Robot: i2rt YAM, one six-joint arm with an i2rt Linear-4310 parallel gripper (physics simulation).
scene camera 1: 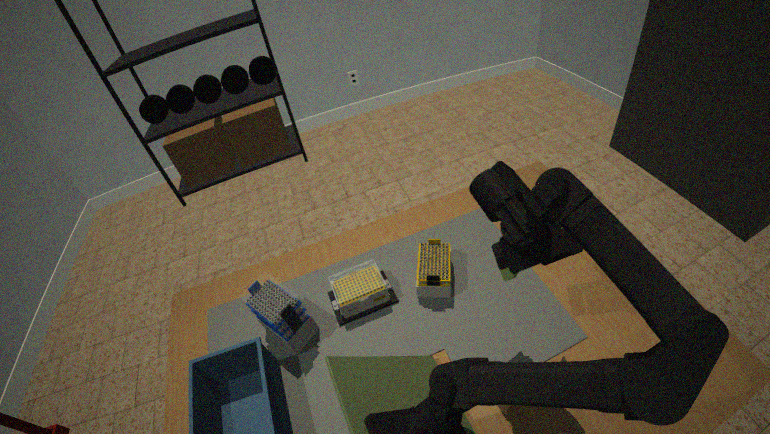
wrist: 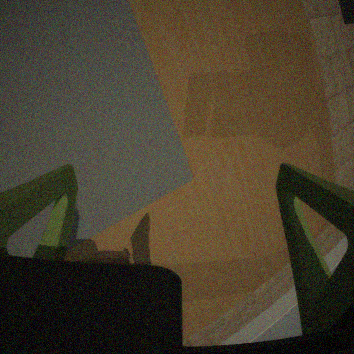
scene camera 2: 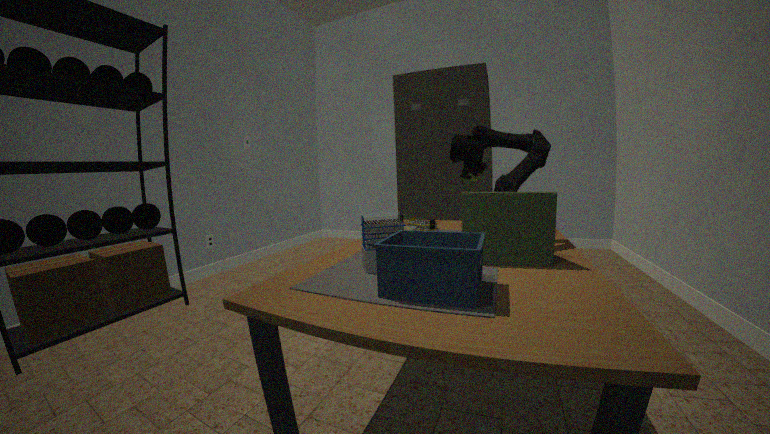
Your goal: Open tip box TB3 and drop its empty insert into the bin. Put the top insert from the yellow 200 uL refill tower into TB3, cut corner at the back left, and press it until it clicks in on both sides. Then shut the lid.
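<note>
A tip box [scene camera 1: 360,288] with a yellow grid insert under what looks like a clear lid sits mid-mat in scene camera 1; its label is unreadable. The yellow refill tower [scene camera 1: 434,264] stands to its right, with a yellow-edged perforated insert on top and a black clip at the front. The blue bin [scene camera 1: 273,385] [scene camera 2: 428,274] stands at the left front of the mat in scene camera 1. My gripper [scene camera 1: 505,272] [scene camera 2: 472,176] [wrist: 176,174] is open and empty, high to the right of the tower, over the mat's corner and wooden table in the wrist view.
A blue refill tower [scene camera 1: 277,310] [scene camera 2: 382,231] stands left of the tip box, close behind the bin. A green block [scene camera 1: 377,385] [scene camera 2: 509,229] stands near the arm's base. The grey mat [scene camera 1: 485,318] lies on the wooden table [scene camera 2: 566,328]. A shelf rack stands beyond.
</note>
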